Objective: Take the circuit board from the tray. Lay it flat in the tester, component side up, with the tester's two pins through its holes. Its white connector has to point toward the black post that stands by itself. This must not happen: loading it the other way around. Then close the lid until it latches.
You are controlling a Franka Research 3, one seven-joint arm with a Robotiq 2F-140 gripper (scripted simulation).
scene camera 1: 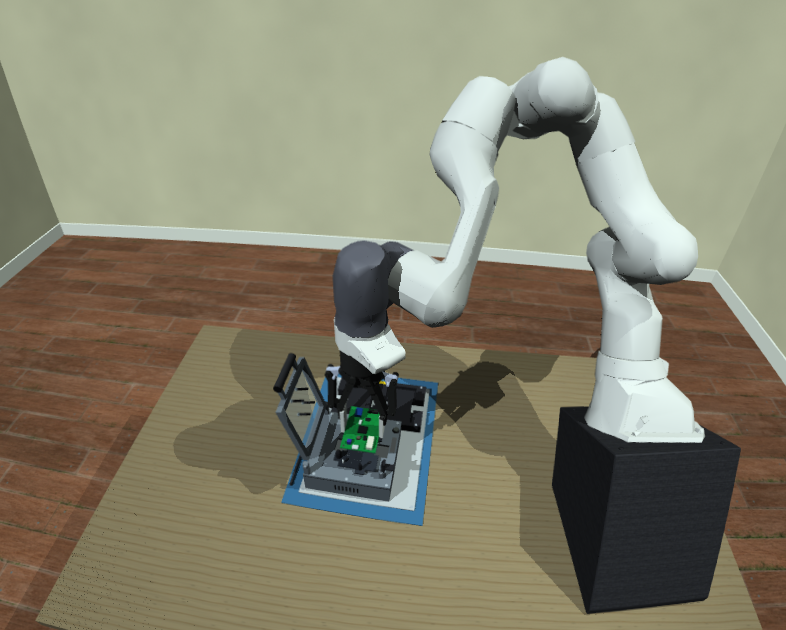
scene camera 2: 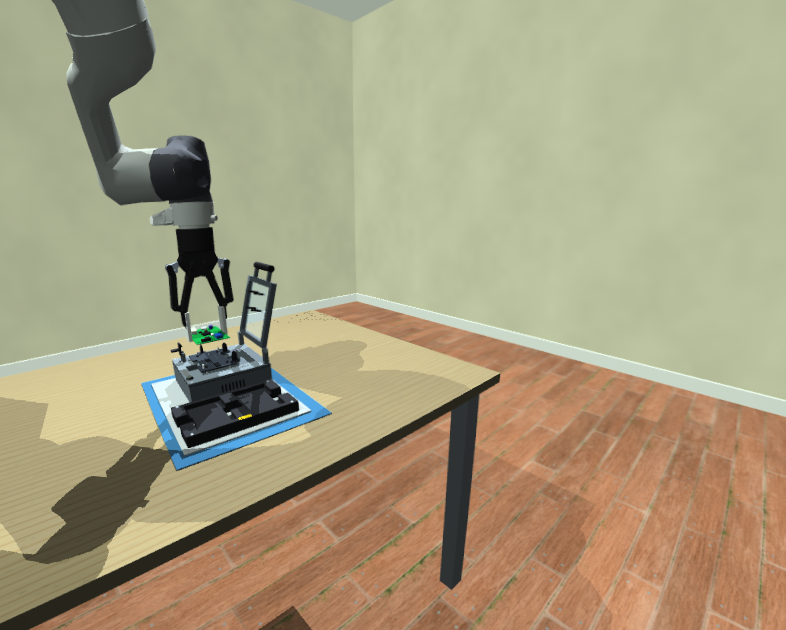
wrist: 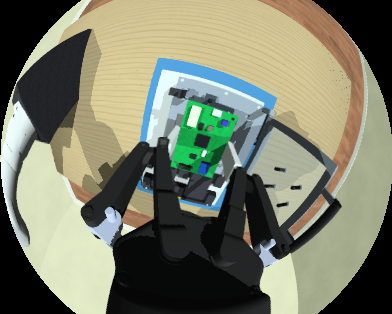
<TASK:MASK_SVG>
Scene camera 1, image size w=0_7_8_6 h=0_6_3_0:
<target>my gripper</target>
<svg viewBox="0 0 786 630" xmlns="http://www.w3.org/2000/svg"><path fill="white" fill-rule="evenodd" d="M340 351L341 366L334 367L334 365L328 364L325 372L325 377L328 381L328 407L337 408L341 432L344 433L347 424L346 402L352 389L367 388L379 412L379 438L383 438L387 415L395 416L396 386L399 374L397 372L389 374L383 371L374 375L352 356L348 356ZM383 379L388 387L388 405L379 386L379 382ZM338 374L347 382L341 399L337 398Z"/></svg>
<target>green circuit board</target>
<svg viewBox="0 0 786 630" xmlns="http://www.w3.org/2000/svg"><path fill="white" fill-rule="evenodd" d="M351 406L340 448L376 453L379 439L378 410Z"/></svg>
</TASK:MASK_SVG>
